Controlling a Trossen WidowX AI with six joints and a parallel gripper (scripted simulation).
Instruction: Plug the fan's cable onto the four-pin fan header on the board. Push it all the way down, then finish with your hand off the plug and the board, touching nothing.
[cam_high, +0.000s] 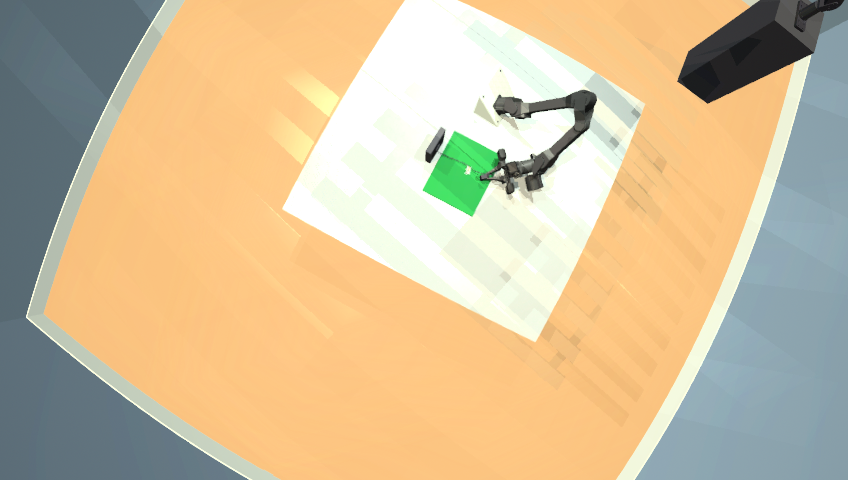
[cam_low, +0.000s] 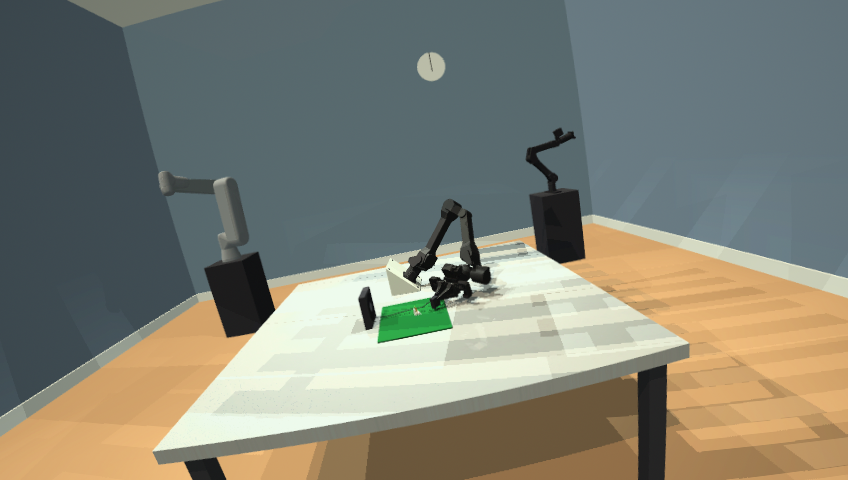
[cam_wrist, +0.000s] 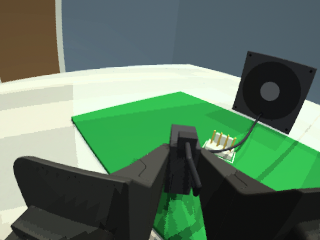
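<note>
The white four-pin header is 8 cm to the right of my gripper tip and 4 cm below it. From my gripper tip the other things lie so: green board: 9 cm to the right, 6 cm below, 2 cm ahead; black fan: 24 cm to the right, 2 cm above, 1 cm behind; fan plug: 1 cm below.
</note>
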